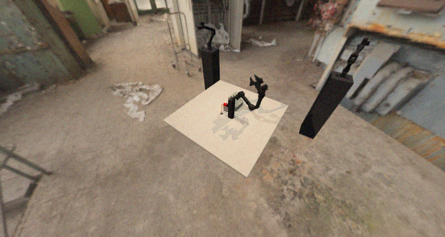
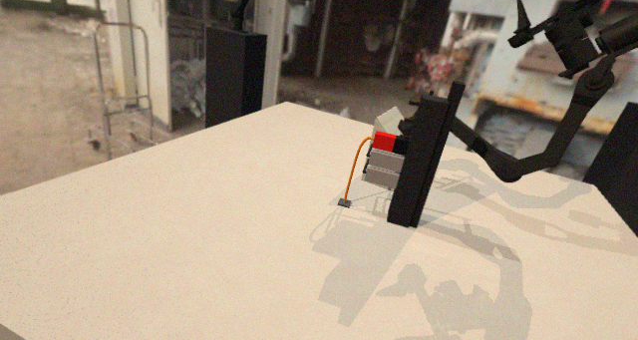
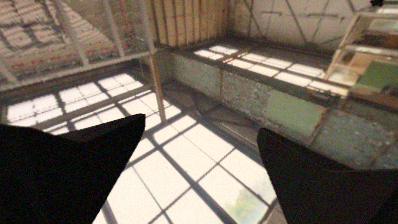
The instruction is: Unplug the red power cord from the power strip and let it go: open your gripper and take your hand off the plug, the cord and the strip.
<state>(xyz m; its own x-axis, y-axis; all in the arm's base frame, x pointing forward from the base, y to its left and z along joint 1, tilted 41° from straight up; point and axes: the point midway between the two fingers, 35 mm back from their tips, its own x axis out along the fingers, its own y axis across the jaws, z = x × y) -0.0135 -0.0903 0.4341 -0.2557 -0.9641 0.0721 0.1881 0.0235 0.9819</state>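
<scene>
Right now the red plug is 360 mm below my gripper tip, 240 mm ahead of it and 200 mm to the right of it.
</scene>
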